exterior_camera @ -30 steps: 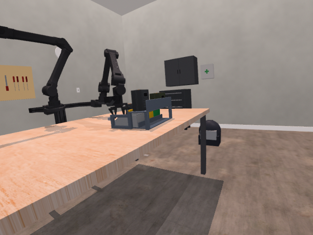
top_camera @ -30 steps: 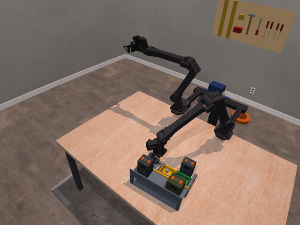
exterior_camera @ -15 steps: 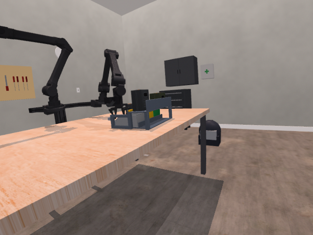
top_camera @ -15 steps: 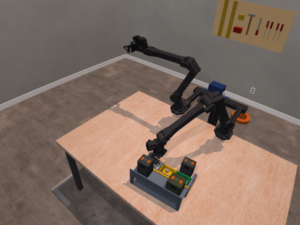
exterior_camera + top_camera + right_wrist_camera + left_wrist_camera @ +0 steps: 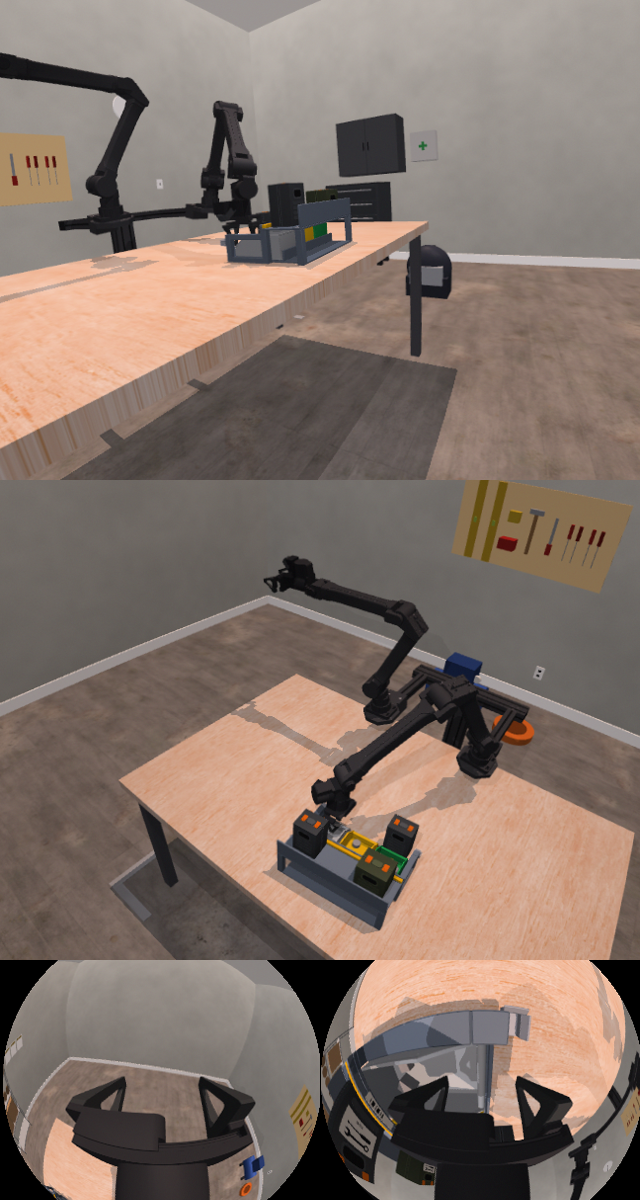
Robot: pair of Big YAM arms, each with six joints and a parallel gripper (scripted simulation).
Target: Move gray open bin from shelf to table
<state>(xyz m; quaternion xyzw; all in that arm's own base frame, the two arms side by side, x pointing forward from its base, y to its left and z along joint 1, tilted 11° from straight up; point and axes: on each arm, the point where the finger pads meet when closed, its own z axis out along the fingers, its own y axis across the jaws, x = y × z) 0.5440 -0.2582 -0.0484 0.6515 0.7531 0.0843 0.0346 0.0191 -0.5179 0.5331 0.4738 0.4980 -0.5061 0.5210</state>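
Right now my left hand is 8 cm short of the gray open bin and 1 cm to the right of it. From my left hand the other things lie so: yellow bin: 12 cm to the left, 6 cm ahead; then gray shelf: 13 cm to the left, 9 cm ahead, 2 cm above; then green bin: 23 cm to the left, 5 cm ahead.
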